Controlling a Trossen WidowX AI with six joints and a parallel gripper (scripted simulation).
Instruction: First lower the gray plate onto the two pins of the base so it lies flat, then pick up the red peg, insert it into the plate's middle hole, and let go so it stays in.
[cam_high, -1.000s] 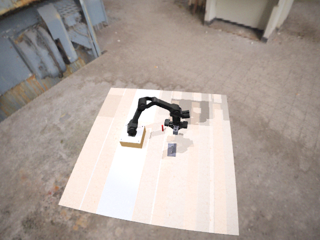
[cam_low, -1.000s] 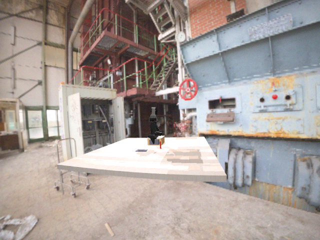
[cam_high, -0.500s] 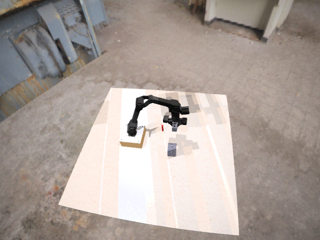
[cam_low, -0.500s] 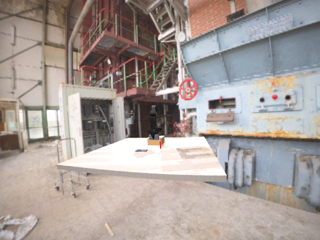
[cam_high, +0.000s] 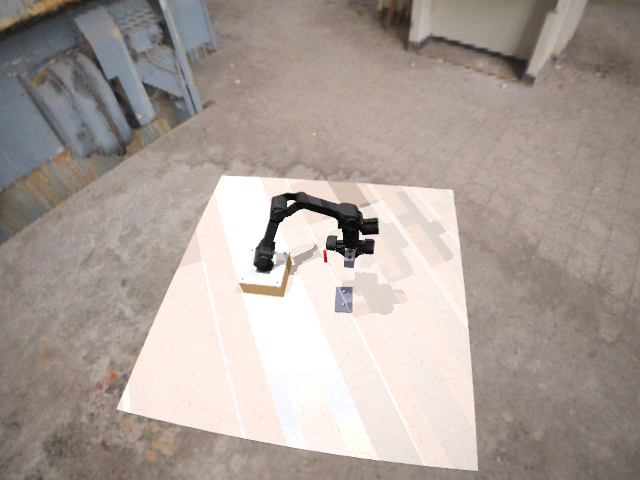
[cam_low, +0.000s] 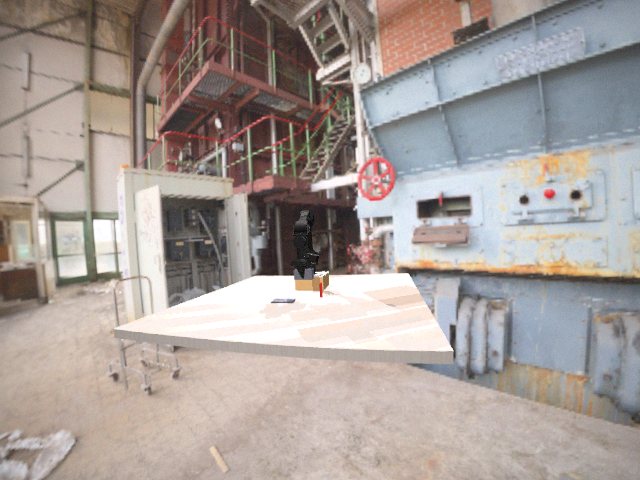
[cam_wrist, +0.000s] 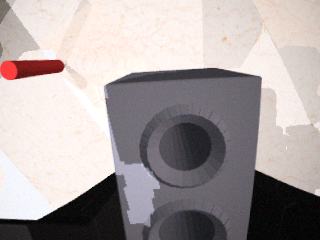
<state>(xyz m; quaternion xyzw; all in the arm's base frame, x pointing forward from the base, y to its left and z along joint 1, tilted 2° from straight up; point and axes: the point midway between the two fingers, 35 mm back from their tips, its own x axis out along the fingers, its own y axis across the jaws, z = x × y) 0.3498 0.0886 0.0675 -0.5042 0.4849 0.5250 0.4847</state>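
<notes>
My gripper tip is 13 cm to the left of the gray base and 12 cm above it. Also, from my gripper tip: gray plate 3 cm above; red peg 12 cm behind, 9 cm below, 5 cm to the left.
</notes>
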